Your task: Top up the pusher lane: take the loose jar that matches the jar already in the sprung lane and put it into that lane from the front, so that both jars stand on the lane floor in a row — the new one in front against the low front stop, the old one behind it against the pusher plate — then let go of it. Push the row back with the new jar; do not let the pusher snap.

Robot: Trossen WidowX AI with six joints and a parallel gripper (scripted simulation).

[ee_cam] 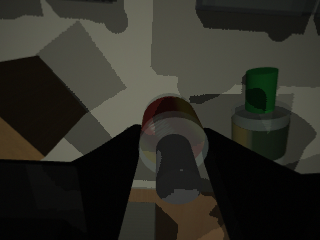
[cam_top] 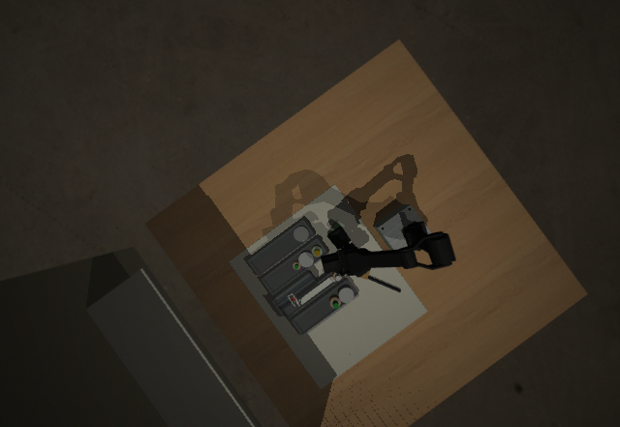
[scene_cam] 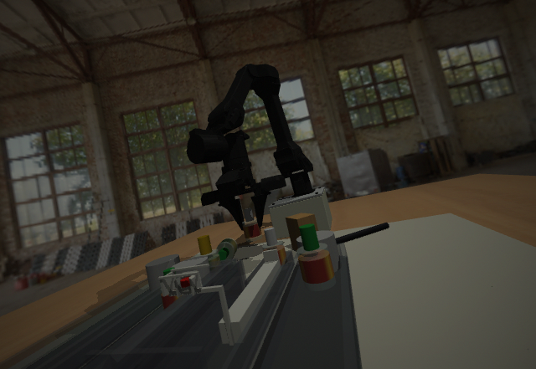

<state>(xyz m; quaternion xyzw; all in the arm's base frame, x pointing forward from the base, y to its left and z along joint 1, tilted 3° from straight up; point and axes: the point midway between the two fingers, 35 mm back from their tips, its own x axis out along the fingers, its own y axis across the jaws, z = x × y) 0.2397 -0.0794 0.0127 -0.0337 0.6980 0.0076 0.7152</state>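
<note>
Right now the brown block is 110 mm to the left of my gripper tip, 30 mm below it and 10 mm behind it. Also, from my gripper tip: pale shelf 600 mm ahead, 300 mm above, 130 mm to the left; then sprung lane 240 mm ahead, 60 mm to the left, 40 mm below; then thin black rod 220 mm to the left, 60 mm below, 50 mm behind.
</note>
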